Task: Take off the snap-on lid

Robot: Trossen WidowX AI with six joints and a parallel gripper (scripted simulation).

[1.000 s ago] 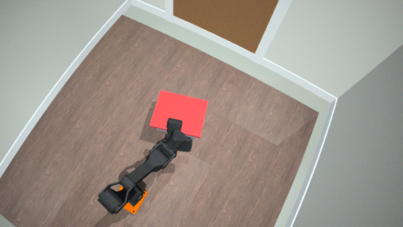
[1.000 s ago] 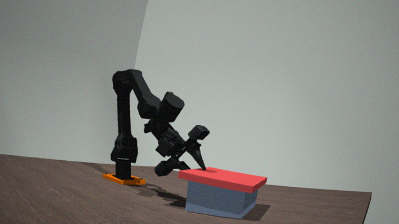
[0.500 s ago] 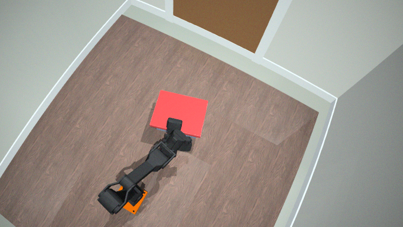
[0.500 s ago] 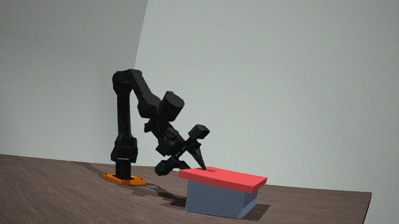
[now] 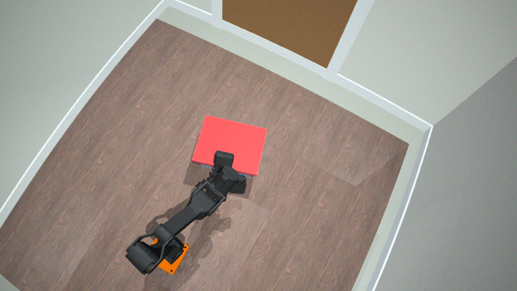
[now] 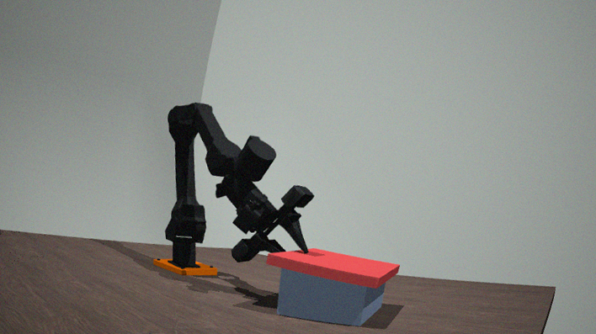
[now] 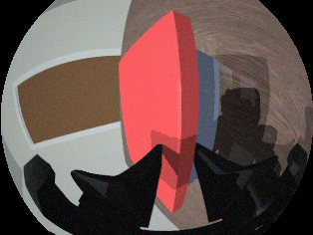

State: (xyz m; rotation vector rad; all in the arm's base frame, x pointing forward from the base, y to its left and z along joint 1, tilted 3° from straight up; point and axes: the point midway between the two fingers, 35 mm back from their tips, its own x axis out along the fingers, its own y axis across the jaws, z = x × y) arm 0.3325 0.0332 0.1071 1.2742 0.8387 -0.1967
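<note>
My gripper tip is 70 mm short of the red lid and 30 mm to the right of it. The rest, counted from my gripper tip: blue storage box: 70 mm ahead, 30 mm to the left, 50 mm below.
</note>
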